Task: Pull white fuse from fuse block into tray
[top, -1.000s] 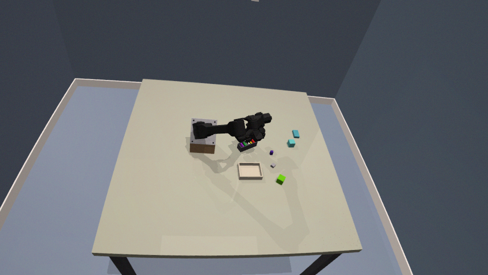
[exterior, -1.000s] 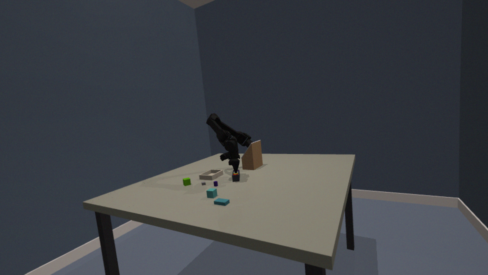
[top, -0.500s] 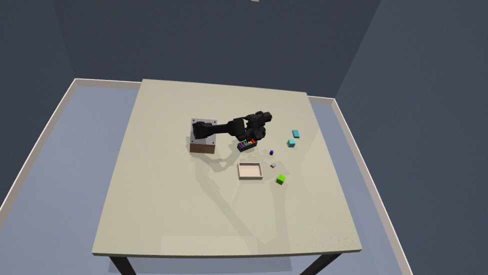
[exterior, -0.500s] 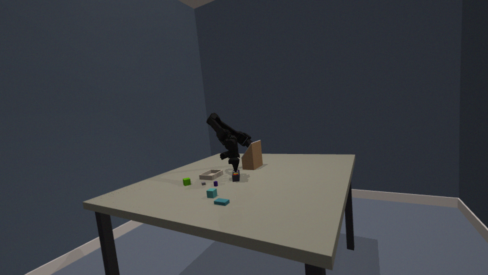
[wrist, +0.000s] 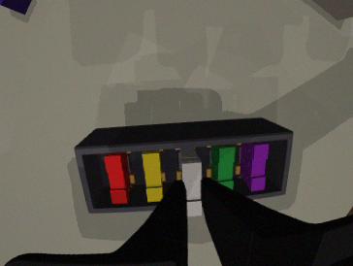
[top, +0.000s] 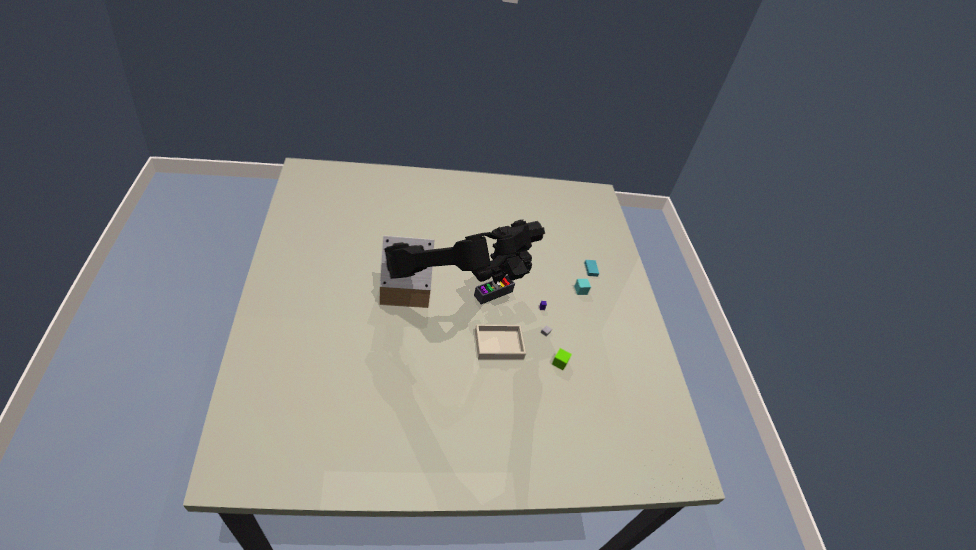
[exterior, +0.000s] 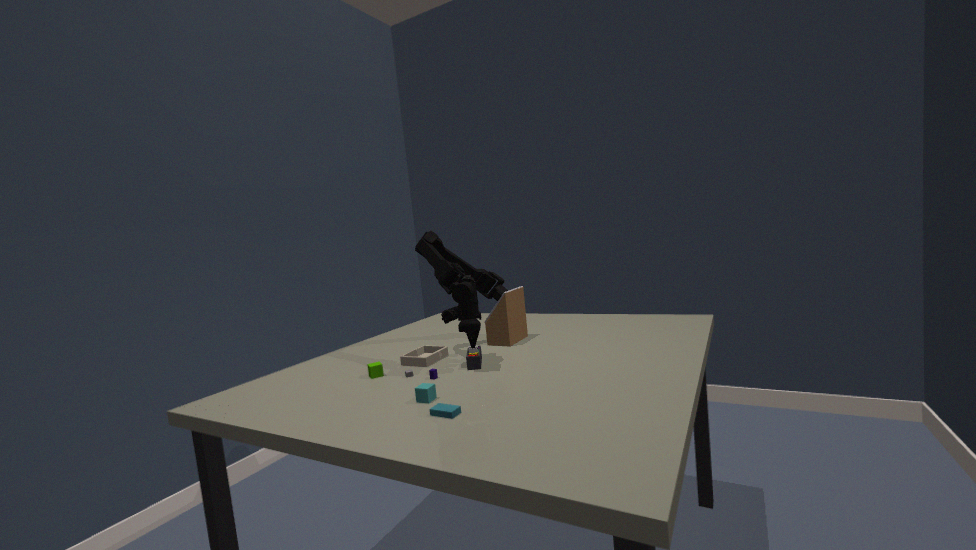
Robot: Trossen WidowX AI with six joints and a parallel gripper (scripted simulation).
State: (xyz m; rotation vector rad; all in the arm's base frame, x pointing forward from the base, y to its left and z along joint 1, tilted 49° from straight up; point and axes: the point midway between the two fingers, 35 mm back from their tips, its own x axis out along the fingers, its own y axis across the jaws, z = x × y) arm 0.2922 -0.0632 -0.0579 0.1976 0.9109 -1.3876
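The beige tray is 20 cm to the right of my gripper tip, 5 cm below it and 1 cm behind it. Round my gripper tip: purple piece (14 cm ahead, 6 cm to the right, 4 cm below); green cube (26 cm to the right, 16 cm ahead, 3 cm below); grey piece (15 cm to the right, 14 cm ahead, 4 cm below).
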